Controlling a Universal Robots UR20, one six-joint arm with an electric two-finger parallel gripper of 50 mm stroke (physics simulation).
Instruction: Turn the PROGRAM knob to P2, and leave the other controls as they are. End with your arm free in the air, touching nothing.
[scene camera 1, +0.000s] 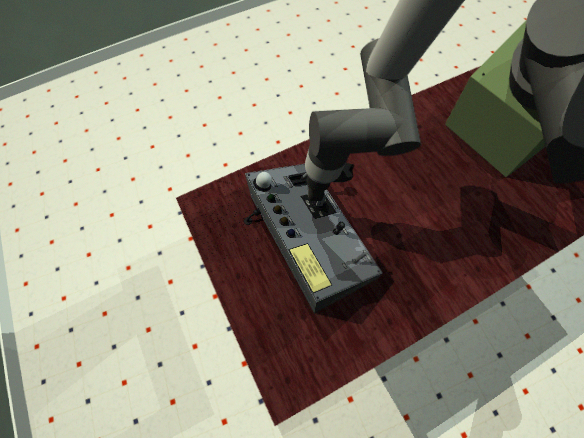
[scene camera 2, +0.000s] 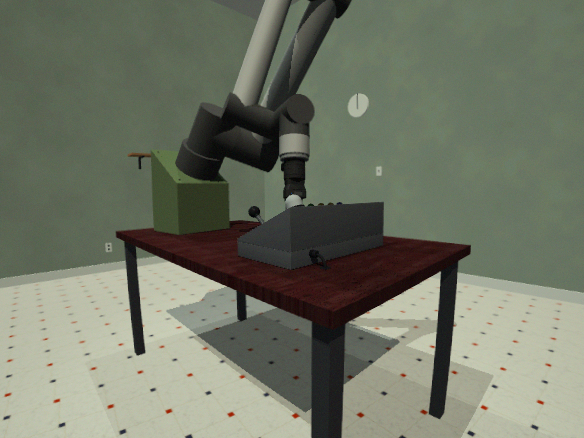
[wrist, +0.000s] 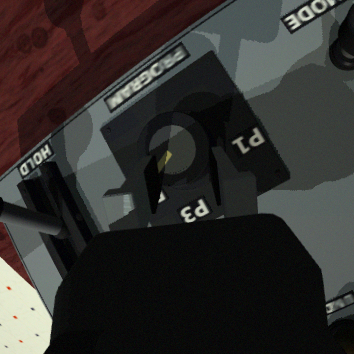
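Seen in the pictures: gripper, fingertip midpoint: (scene camera 1: 318, 199) (wrist: 183, 169); arm's base, origin of the base link: (scene camera 2: 196, 168).
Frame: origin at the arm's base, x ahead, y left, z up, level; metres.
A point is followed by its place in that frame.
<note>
The PROGRAM knob (wrist: 172, 142) {x 0.824, y 0.165, z -0.232 m} is a round dark knob with a yellow pointer line, on a dark square plate (wrist: 210, 75) {x 0.798, y 0.197, z -0.273 m}. The pointer slants to the lower left in the wrist view, toward a label partly covered by the left finger. Labels P3 (wrist: 194, 211) {x 0.878, y 0.161, z -0.243 m} and P1 (wrist: 248, 141) {x 0.844, y 0.208, z -0.252 m} are readable; P2 does not show. My gripper (wrist: 183, 169) {x 0.841, y 0.166, z -0.229 m} (scene camera 1: 316, 201) {x 0.841, y 0.166, z -0.229 m} points down at the panel. Its fingers are shut on the knob, against the sides of its near part in the wrist view. In scene camera 2, the fingertips are hidden behind the panel (scene camera 2: 335, 225) {x 1.019, y 0.222, z -0.245 m} and its white ball.
Beside the knob are the HOLD slot with its lever (wrist: 32, 219) {x 0.846, y 0.050, z -0.233 m} and the MODE switch (wrist: 345, 47) {x 0.802, y 0.268, z -0.233 m} (scene camera 1: 339, 228) {x 0.802, y 0.287, z -0.225 m}. A white ball (scene camera 1: 263, 180) {x 1.014, y 0.094, z -0.152 m} (scene camera 2: 293, 201) {x 1.031, y 0.065, z -0.165 m}, several small buttons and a yellow label (scene camera 1: 310, 267) {x 0.930, y 0.405, z -0.194 m} are also on the panel. It stands on a dark red table (scene camera 1: 280, 360) {x 1.079, y 0.634, z -0.352 m}.
</note>
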